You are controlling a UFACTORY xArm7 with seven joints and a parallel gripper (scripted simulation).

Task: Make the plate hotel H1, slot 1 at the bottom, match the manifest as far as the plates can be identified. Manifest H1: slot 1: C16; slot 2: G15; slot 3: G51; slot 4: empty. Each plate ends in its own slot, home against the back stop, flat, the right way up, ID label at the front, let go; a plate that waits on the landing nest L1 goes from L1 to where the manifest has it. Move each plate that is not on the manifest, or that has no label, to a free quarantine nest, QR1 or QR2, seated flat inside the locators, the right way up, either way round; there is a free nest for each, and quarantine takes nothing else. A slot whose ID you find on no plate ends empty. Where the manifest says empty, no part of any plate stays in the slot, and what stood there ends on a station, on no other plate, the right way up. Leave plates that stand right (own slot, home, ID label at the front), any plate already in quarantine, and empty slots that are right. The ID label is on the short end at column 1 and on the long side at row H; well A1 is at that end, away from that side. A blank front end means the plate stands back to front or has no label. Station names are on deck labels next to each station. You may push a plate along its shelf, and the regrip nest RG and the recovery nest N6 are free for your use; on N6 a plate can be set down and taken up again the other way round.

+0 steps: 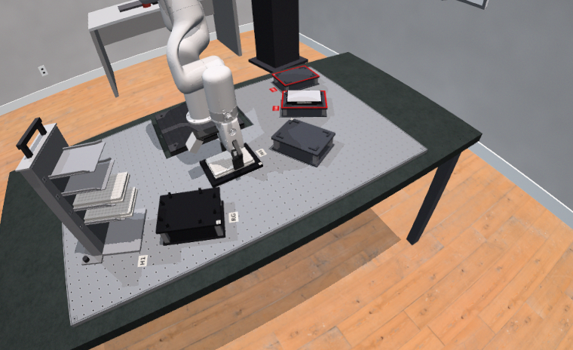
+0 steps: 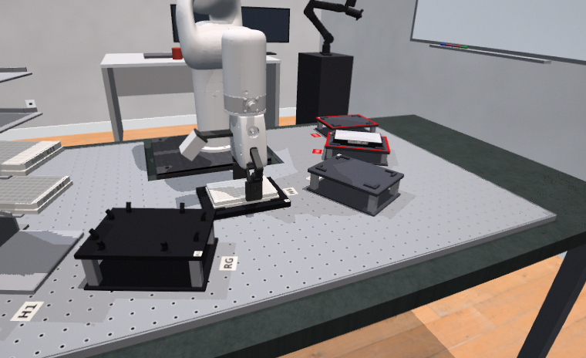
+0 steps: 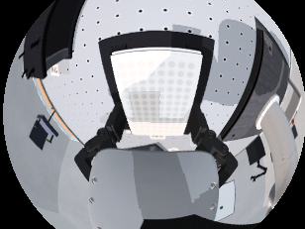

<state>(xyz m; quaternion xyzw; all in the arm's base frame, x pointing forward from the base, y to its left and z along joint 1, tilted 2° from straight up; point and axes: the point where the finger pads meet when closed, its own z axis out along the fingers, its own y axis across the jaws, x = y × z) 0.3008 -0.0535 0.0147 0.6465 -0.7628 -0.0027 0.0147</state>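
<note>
Right now the flat black nest N6 is 20 mm below my hand and 10 mm to the right of it. From my hand the other things lie so: deck label H1 (370 mm to the right, 130 mm ahead, 30 mm below); black regrip nest RG (200 mm to the right, 120 mm ahead, 30 mm above); RG deck label (170 mm ahead, 110 mm to the right, 30 mm below).
</note>
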